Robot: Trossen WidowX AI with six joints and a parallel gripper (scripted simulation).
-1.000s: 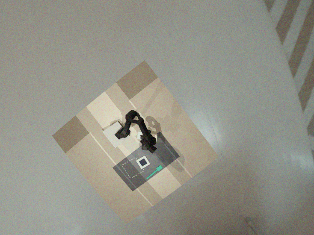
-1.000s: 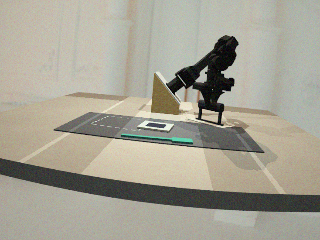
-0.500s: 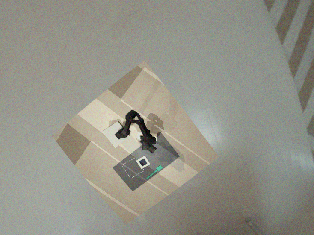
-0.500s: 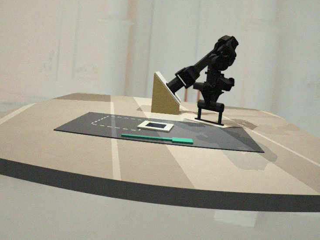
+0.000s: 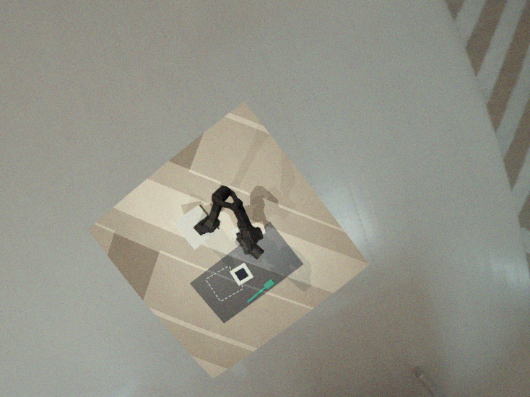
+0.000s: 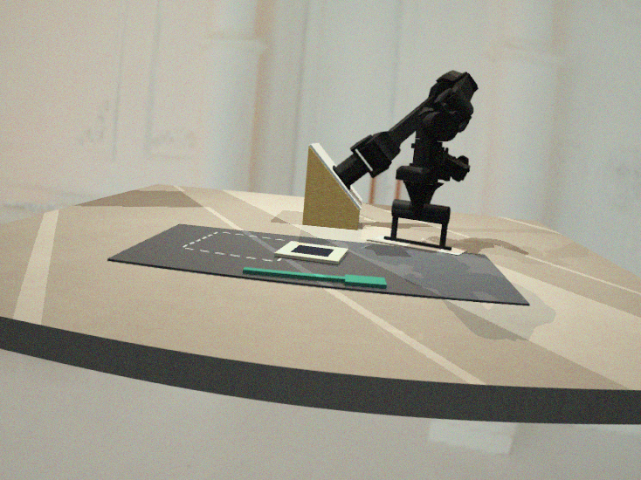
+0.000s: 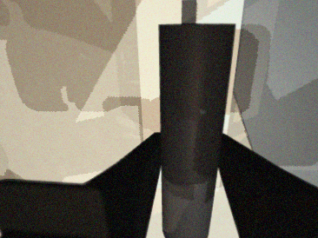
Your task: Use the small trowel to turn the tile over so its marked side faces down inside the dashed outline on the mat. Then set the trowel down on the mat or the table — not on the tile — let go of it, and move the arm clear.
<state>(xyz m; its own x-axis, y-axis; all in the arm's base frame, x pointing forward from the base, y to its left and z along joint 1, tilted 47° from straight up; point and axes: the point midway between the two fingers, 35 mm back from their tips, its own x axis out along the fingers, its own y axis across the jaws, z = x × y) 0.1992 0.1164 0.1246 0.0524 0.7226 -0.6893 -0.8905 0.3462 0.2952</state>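
My gripper tip is 20 cm short of the grey mat, 19 cm to the left of it and 8 cm above it. Round my gripper tip: pale tile 18 cm ahead, 21 cm to the right, 6 cm below; green flat tool 34 cm ahead, 18 cm to the right, 6 cm below.
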